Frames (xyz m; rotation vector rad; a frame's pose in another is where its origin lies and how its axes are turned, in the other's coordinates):
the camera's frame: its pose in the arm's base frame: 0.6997 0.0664 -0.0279 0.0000 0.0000 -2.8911
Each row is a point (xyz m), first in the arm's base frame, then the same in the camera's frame.
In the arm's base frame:
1: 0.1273 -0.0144 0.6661
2: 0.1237 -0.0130 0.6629
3: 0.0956 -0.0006 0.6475
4: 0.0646 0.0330 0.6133
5: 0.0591 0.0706 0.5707
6: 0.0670 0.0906 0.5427
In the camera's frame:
1: 0.5746 -0.0636 0.6940
2: 0.5777 -0.0659 0.6908
3: 0.6019 -0.0848 0.6754
4: 0.6236 -0.1251 0.6412
5: 0.6196 -0.1629 0.5986
6: 0.6070 -0.1803 0.5706

